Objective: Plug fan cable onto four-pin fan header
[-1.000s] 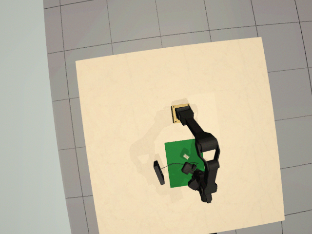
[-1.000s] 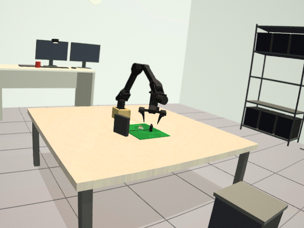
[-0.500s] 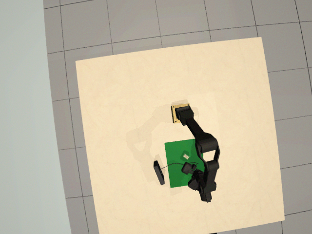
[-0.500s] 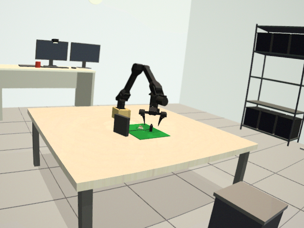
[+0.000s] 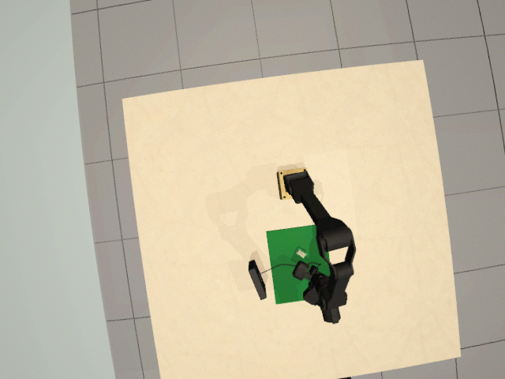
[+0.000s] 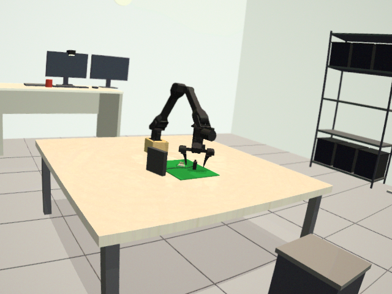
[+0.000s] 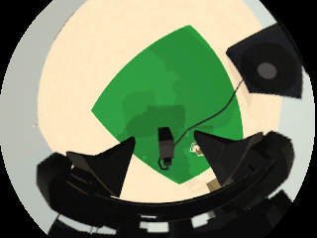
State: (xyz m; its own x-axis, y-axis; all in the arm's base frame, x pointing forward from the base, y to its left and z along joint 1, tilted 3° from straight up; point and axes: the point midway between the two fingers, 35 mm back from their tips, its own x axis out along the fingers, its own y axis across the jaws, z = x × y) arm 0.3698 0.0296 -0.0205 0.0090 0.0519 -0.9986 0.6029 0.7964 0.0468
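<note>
My gripper tip is 8 cm past the four-pin header, 3 cm to the left of it and 2 cm above it. From my gripper tip the other things lie so: green board 4 cm to the right, 4 cm below, 3 cm behind; then dark plug 1 cm behind; then black fan 21 cm to the right, 4 cm above, 3 cm behind.
</note>
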